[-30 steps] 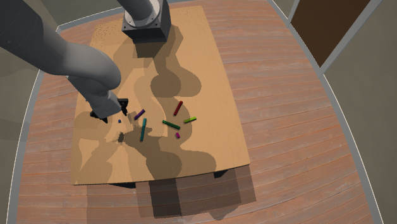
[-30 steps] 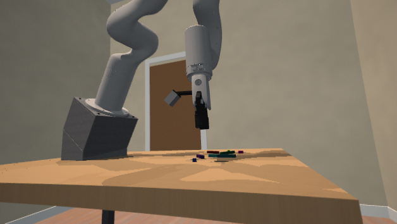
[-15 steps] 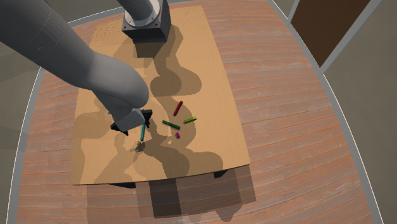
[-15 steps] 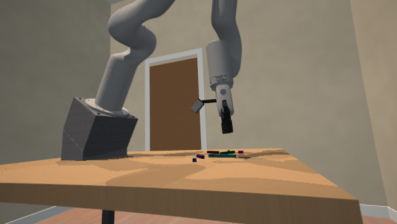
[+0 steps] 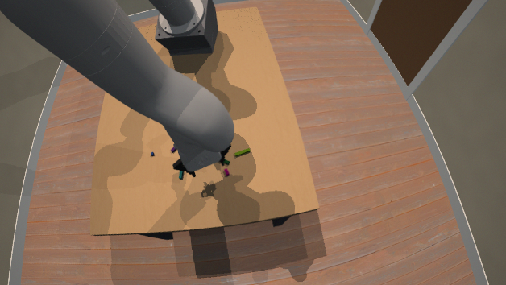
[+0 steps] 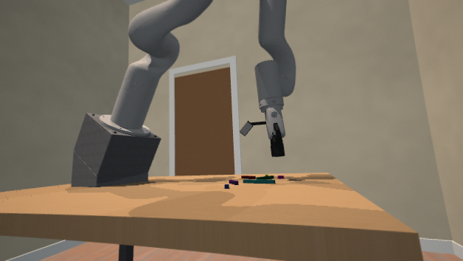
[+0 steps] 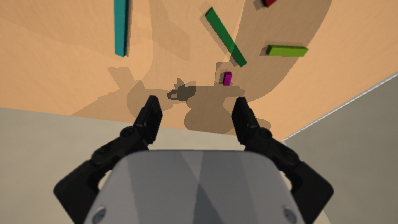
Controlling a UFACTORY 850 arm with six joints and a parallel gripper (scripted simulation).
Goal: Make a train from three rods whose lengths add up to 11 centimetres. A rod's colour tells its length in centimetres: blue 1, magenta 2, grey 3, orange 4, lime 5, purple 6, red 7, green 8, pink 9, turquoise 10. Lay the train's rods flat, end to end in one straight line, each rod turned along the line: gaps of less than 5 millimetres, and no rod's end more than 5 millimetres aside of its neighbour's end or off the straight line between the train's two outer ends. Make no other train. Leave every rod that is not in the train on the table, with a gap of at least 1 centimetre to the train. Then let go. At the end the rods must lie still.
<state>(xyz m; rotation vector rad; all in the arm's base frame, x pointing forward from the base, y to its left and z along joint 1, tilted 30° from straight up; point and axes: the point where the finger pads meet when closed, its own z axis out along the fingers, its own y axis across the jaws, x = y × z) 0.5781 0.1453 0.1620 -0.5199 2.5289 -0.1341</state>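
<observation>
My hand is 1 cm past the magenta rod, 5 cm to the right of it and 8 cm above it. From my hand the other things lie so: turquoise rod (4 cm behind, 10 cm to the right, 8 cm below); green rod (6 cm behind, 2 cm to the left, 8 cm below); lime rod (8 cm behind, 10 cm to the left, 8 cm below).
</observation>
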